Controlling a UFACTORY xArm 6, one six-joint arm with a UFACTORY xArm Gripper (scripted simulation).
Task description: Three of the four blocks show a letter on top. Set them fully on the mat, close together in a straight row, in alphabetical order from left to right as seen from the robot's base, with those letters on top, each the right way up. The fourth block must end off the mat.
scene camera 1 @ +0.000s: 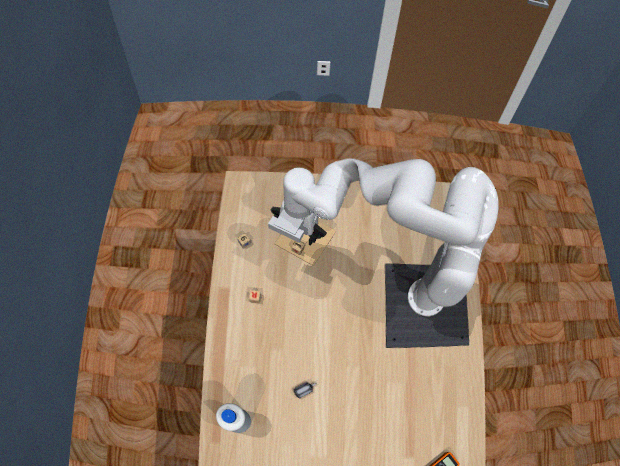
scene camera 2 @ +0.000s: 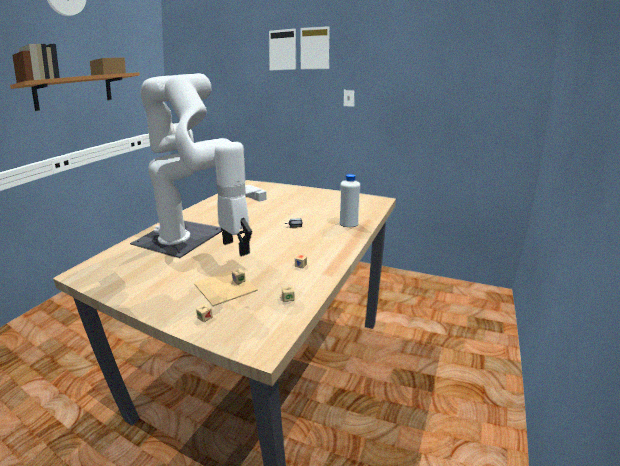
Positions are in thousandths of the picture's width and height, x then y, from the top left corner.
tan mat: scene camera 1 501,546; scene camera 2 352,621
